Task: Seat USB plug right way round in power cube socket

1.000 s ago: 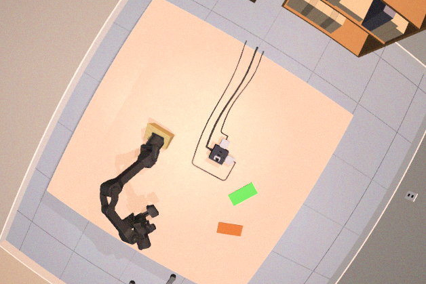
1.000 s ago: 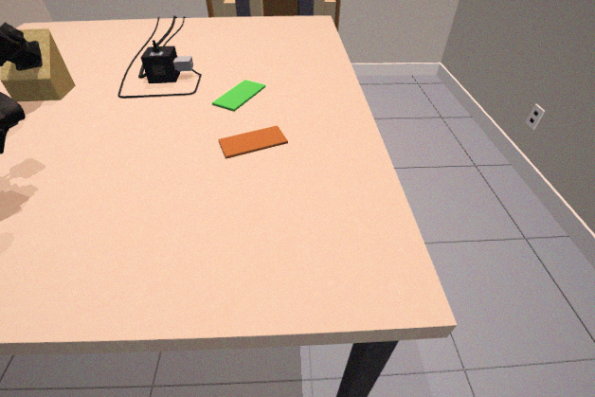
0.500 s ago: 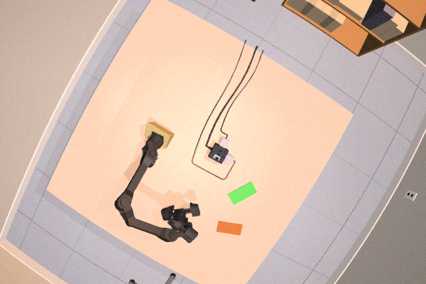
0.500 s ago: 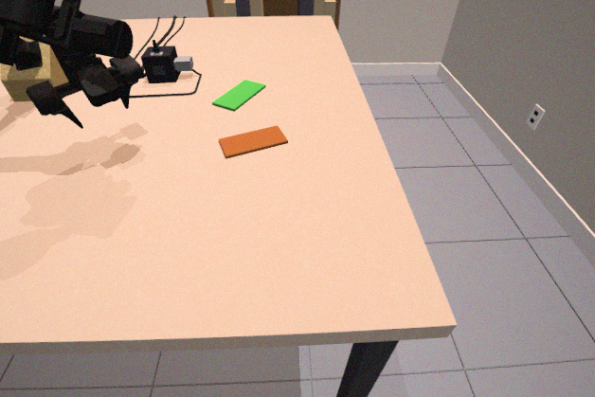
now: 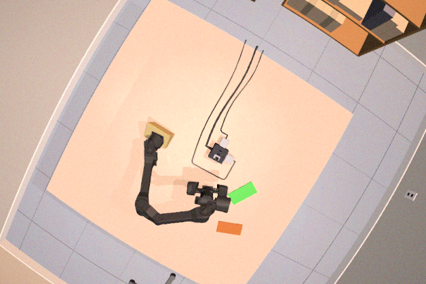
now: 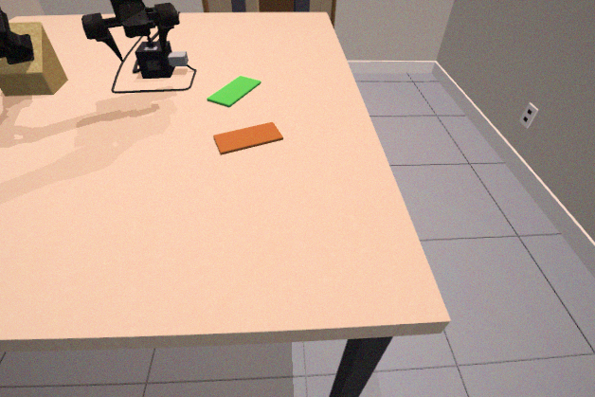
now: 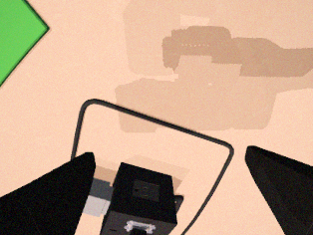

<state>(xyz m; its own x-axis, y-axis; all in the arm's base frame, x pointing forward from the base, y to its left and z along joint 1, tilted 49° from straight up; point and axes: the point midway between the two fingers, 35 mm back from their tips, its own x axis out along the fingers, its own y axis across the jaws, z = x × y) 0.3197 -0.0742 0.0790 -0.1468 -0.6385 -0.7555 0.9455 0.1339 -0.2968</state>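
Right now the USB plug is 13 cm to the left of my gripper tip, 2 cm below it and 1 cm behind it. The rest, counted from my gripper tip: green card: 20 cm ahead, 10 cm below; then orange card: 22 cm ahead, 21 cm to the right, 10 cm below; then USB socket: 13 cm to the left, 4 cm below, 1 cm behind.
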